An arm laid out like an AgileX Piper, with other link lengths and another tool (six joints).
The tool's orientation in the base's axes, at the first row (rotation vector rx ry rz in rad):
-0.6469 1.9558 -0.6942
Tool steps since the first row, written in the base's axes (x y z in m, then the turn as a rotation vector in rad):
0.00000 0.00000 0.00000 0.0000 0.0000 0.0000
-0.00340 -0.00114 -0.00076 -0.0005 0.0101 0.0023
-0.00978 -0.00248 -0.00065 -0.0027 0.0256 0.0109
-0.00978 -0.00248 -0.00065 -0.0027 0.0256 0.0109
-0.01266 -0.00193 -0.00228 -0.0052 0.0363 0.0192
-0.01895 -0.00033 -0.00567 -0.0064 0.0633 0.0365
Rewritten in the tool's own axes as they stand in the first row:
0.00000 0.00000 0.00000 0.0000 0.0000 0.0000
0.00268 0.00026 -0.00248 -0.0080 0.0056 -0.0035
0.00627 0.00024 -0.00793 -0.0228 0.0108 -0.0121
0.00627 0.00024 -0.00793 -0.0228 0.0108 -0.0121
0.00809 0.00221 -0.00994 -0.0339 0.0129 -0.0199
0.01170 0.00668 -0.01449 -0.0621 0.0200 -0.0336

